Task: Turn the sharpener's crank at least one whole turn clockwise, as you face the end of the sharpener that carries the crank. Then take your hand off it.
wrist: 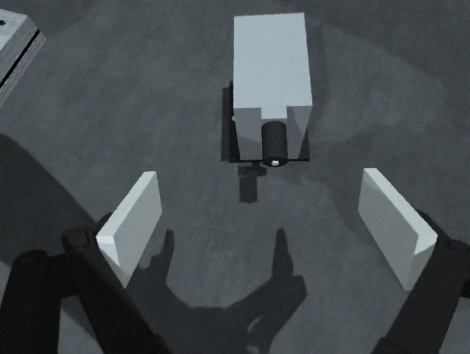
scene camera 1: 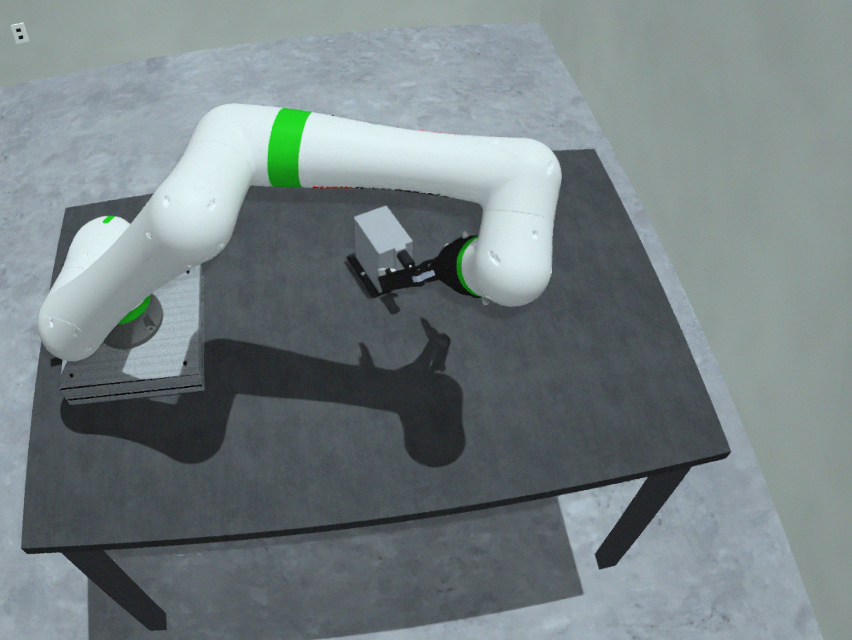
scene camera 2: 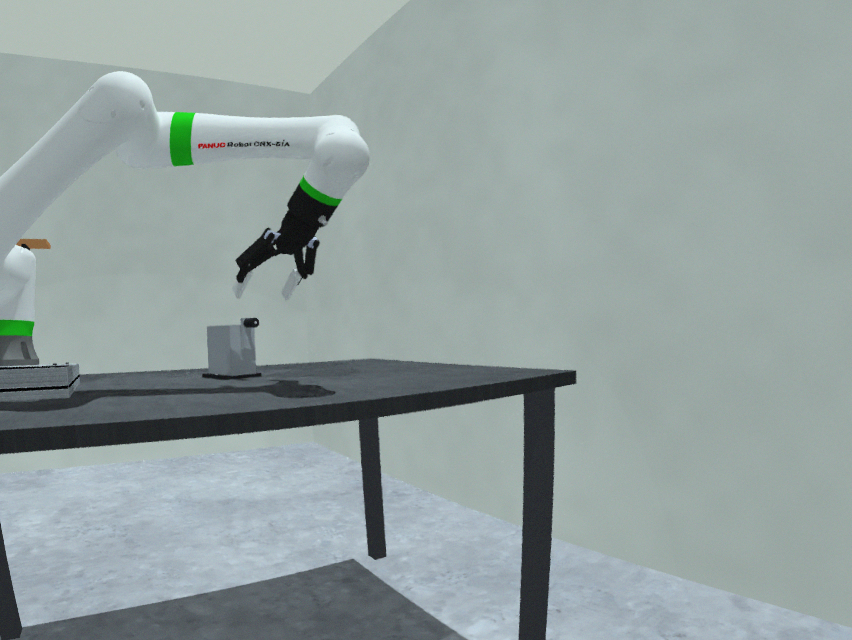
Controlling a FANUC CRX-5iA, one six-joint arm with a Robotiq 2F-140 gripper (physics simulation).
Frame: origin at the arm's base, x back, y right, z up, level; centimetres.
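Seen in the pictures: gripper, between the fingertips: point(wrist: 258, 191) point(scene camera 1: 415, 264) point(scene camera 2: 260, 295); arm's base, origin of its link: point(scene camera 1: 129, 320) point(scene camera 2: 4, 365).
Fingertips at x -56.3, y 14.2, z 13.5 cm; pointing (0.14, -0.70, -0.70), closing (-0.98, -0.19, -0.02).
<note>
Offsets run from my fingertips to a thing's top centre. "spot": to the spot under its first point. Level surfaces: height alone.
The sharpener {spot: dy -16.7, dx +1.9, dz -6.4 cm} point(scene camera 1: 380, 227) point(scene camera 2: 230, 349) point(wrist: 271, 60) is a light grey box, upright on a thin black base on the table. Its crank has a black cylindrical handle {spot: dy -5.8, dx -0.1, dz -4.9 cm} point(scene camera 1: 406, 259) point(scene camera 2: 250, 322) point(wrist: 274, 142) that sticks out from one end, up near the box's top edge. In the wrist view that end faces the gripper. My gripper point(scene camera 1: 404, 278) point(scene camera 2: 262, 296) point(wrist: 258, 191) is open and empty, tilted, with its fingertips above the level of the handle and apart from it. In the wrist view the handle lies ahead of the gap, slightly right of its middle. The crank's pivot is hidden.
The dark table {dz -19.1 cm} point(scene camera 1: 551, 413) point(scene camera 2: 447, 385) carries the robot's grey base plate point(scene camera 1: 175, 323) point(scene camera 2: 37, 378) point(wrist: 15, 45) at the left. The white forearm point(scene camera 1: 385, 155) point(scene camera 2: 241, 127) spans above the table. Shadows of the arm and fingers fall near the sharpener.
</note>
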